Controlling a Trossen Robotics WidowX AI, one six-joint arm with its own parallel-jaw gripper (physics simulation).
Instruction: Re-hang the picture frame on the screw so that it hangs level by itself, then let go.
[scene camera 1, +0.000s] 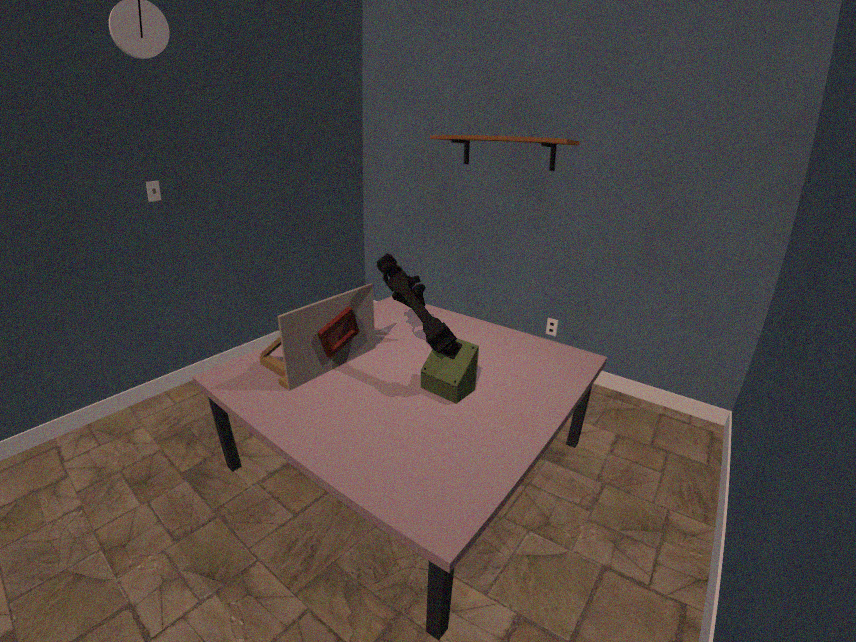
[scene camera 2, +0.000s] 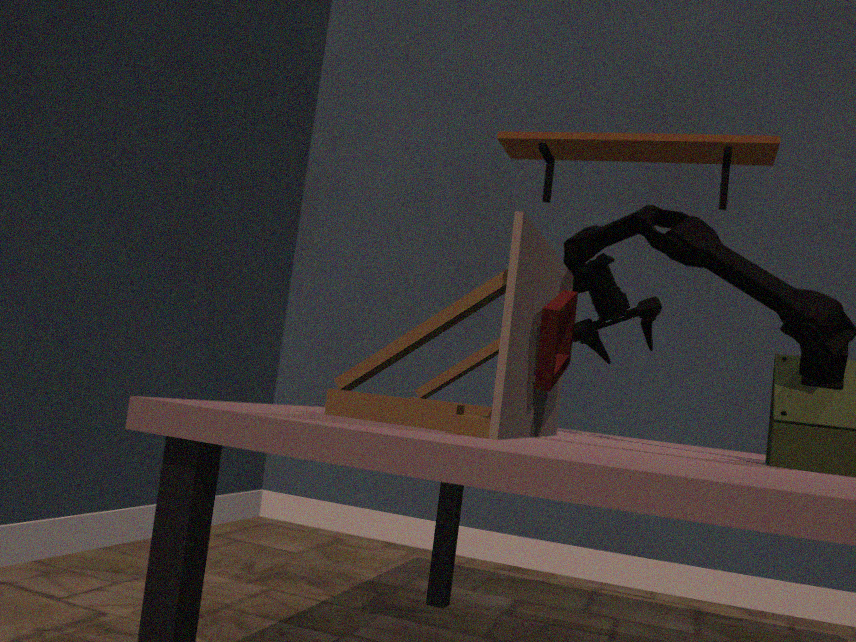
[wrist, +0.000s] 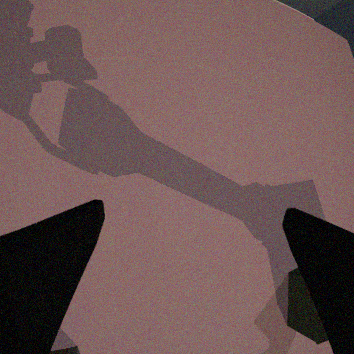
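Observation:
The red picture frame (scene camera 1: 324, 343) (scene camera 2: 544, 345) is against the front face of the upright grey board (scene camera 1: 297, 355) (scene camera 2: 525, 276). In scene camera 1 it sits tilted, its right end higher relative to the board's top edge. The screw cannot be made out. My gripper (scene camera 2: 629, 355) (wrist: 195, 213) is open and empty, pointing down above the table, on the frame's side of the board and apart from the frame in scene camera 2. The frame does not show in the wrist view. In scene camera 1 the fingers cannot be made out.
Wooden braces (scene camera 1: 273, 360) (scene camera 2: 421, 331) stand behind the board on the pink table (scene camera 1: 414, 449) (scene camera 2: 311, 442). My arm is mounted on a green box (scene camera 1: 439, 383) (scene camera 2: 808, 445). A wall shelf (scene camera 1: 504, 138) (scene camera 2: 643, 148) is in the background. The arm's shadow crosses the table.

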